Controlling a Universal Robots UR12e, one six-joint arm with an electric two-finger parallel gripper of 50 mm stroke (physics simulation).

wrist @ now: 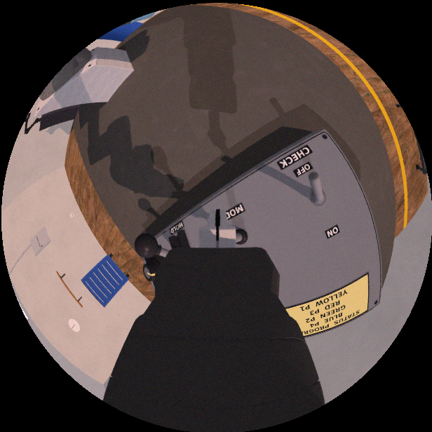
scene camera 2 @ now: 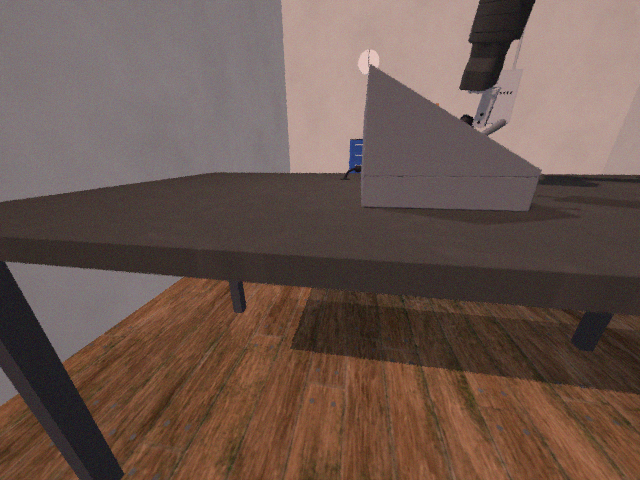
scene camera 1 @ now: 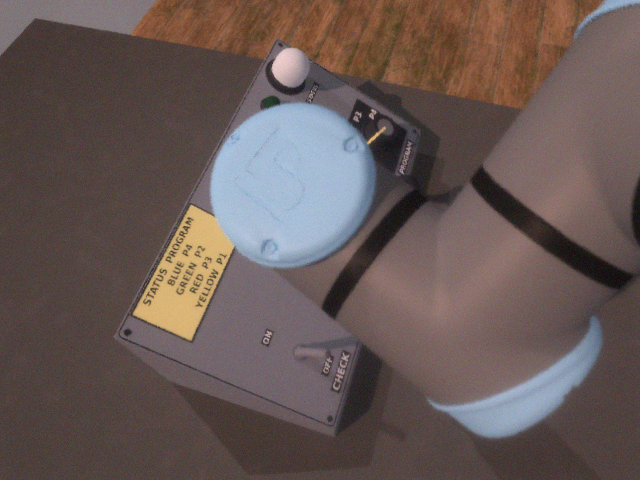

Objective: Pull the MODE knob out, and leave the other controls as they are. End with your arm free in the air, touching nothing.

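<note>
The MODE knob shows in part in the wrist view as a dark round shape below the partly covered MODE label. My fingers stand just left of this shape and hide the rest. My gripper is shut, its black pads together in a thin line with nothing visible between them. In scene camera 2 the fingertips are low over the sloped face of the console. Whether they touch the knob is hidden. In scene camera 1 my arm covers the knob and gripper.
The CHECK toggle leans towards OFF. A black ball knob stands left of my fingers, near the HOLD label. The PROGRAM dial and a white dome are at the console's far end. The console stands on the dark table.
</note>
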